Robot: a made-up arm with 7 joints.
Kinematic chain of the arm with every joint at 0, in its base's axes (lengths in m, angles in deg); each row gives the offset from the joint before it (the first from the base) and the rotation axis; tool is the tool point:
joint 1: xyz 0 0 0.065 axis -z
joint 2: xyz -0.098 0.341 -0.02 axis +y
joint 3: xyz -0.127 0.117 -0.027 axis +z
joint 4: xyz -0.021 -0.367 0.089 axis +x
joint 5: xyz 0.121 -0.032 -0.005 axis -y
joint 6: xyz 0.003 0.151 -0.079 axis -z
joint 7: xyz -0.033 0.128 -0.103 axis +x
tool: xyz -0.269 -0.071 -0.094
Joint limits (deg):
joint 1: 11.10..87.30
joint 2: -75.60..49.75
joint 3: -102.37..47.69
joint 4: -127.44..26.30
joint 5: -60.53..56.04
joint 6: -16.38..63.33
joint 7: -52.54..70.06
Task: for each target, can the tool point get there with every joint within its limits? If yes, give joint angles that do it. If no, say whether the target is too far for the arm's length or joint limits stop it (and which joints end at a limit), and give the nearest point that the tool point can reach.
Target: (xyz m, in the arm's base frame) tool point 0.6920 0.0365 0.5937
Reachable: no: joint limits stop it (at a limit: joint 1, joint 2, joint 4, joint 5, joint 7) | nearest point 0.6893 0.1300 0.5167 | short by 0.121 m
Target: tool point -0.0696 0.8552 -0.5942
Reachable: yes | joints 46.57 -25.26 -83.85 -104.25 -42.00 49.28 54.07
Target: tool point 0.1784 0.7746 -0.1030
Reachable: yes | joints 58.83 10.49 -58.17 -58.52 -48.03 34.82 -5.97
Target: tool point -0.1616 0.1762 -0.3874
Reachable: yes | joints 59.52 22.26 19.56 -77.38 -15.31 53.18 59.77
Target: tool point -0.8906 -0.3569 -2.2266
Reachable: no: too far | nearest point -0.3579 0.1676 -0.8719 | short by 1.547 m
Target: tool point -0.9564 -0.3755 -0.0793
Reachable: no: joint limits stop it (at a limit: joint 1, joint 4, joint 7) | nearest point -0.7549 -0.1635 -0.0539 | short by 0.294 m
